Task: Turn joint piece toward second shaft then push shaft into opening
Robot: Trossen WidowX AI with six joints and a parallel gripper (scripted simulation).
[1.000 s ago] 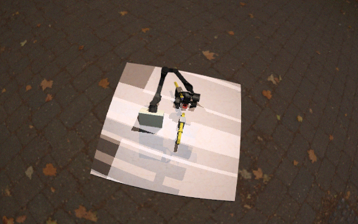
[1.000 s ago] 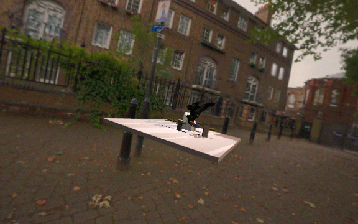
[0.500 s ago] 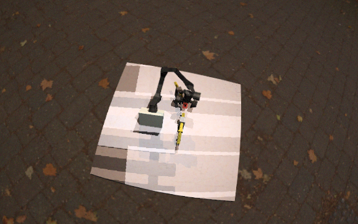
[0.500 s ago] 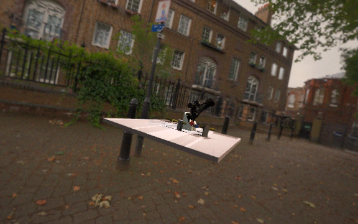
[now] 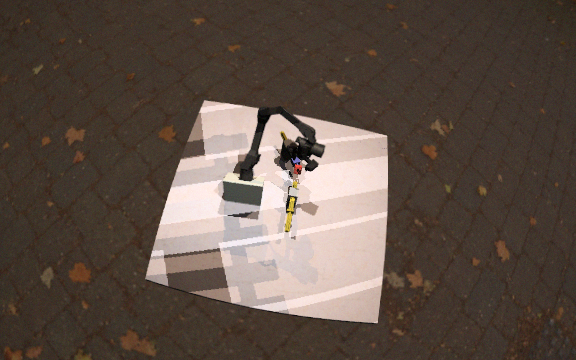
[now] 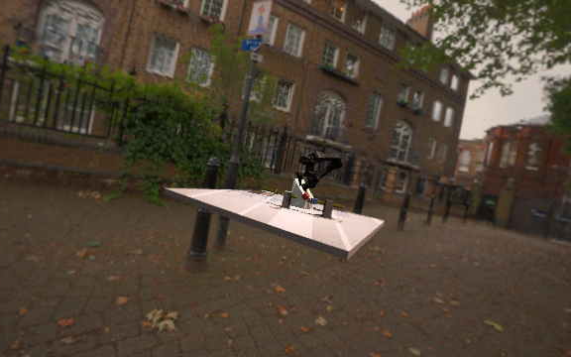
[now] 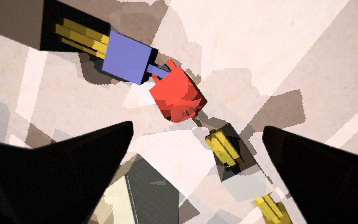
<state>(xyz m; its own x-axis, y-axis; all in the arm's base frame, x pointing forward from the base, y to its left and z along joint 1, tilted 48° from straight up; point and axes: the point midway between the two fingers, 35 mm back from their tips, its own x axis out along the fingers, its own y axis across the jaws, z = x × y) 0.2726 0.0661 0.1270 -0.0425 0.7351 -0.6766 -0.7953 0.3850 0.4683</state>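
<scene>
The red square joint piece lies 70 mm below my gripper tip, 20 mm to the left of it and 10 mm behind it.
</scene>
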